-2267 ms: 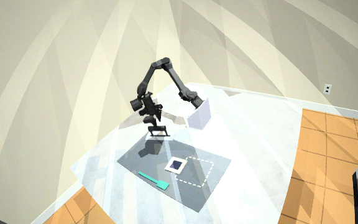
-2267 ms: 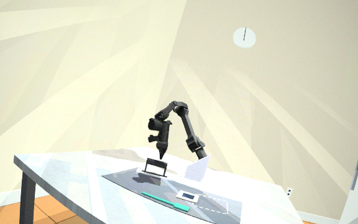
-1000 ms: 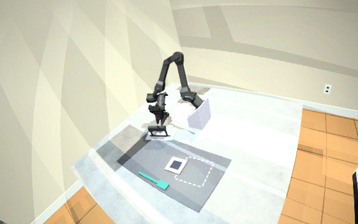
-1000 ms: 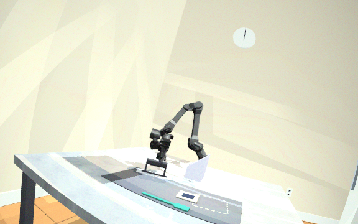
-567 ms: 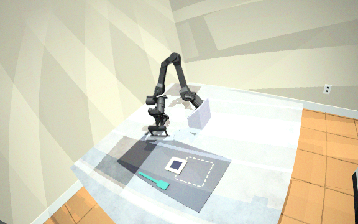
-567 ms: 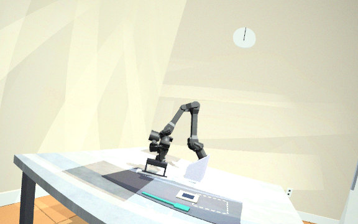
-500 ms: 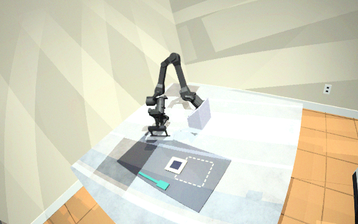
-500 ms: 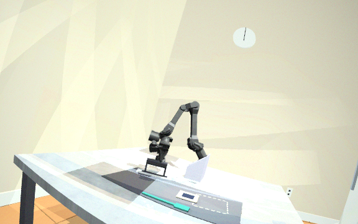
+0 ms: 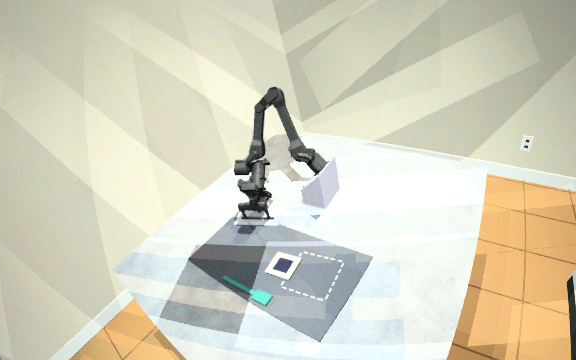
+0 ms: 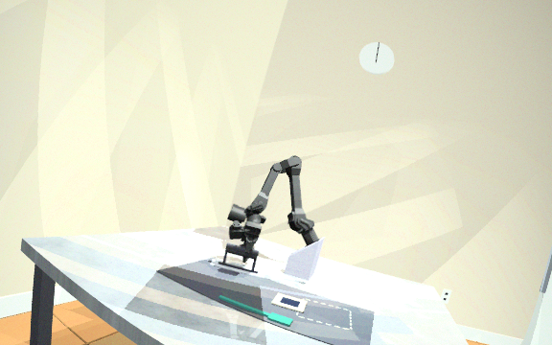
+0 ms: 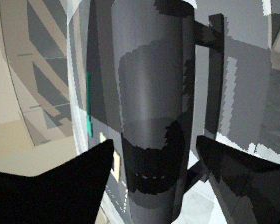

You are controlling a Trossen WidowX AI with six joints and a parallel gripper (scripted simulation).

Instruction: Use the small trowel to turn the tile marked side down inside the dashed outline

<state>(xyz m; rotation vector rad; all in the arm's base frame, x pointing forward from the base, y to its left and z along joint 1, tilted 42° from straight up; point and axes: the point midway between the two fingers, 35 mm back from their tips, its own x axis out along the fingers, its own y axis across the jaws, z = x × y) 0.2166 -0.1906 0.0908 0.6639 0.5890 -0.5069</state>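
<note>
Now: the grey mat 17 cm to the left of my gripper tip, 16 cm ahead of it and 7 cm below it. Also, from my gripper tip: white tile: 22 cm to the left, 16 cm ahead, 5 cm below; then teal trowel: 30 cm ahead, 18 cm to the left, 5 cm below.
</note>
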